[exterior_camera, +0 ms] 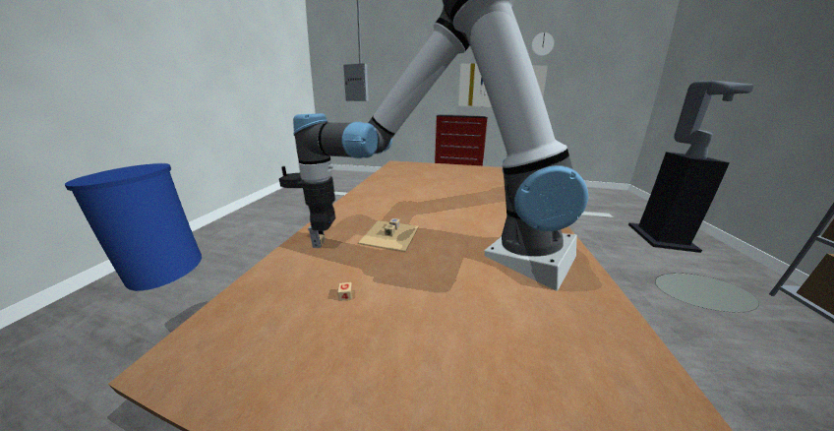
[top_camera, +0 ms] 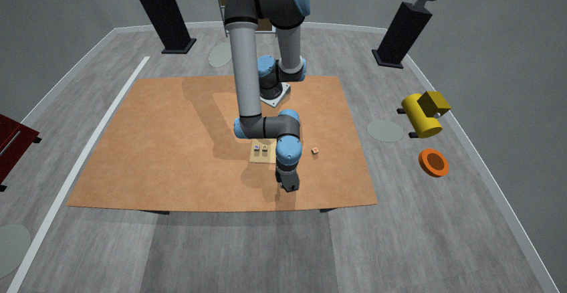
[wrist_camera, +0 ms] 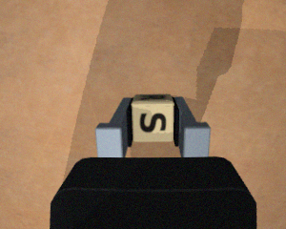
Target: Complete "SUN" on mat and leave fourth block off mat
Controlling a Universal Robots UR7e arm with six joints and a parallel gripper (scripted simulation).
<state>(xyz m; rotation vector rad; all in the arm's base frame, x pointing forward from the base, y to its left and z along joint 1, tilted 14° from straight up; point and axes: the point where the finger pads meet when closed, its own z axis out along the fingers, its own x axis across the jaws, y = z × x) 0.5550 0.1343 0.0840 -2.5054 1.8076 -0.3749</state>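
The letter block lies 170 mm behind my hand and 110 mm to the right of it. Also, from my hand: mat: 170 mm behind, 110 mm to the right, 20 mm below.
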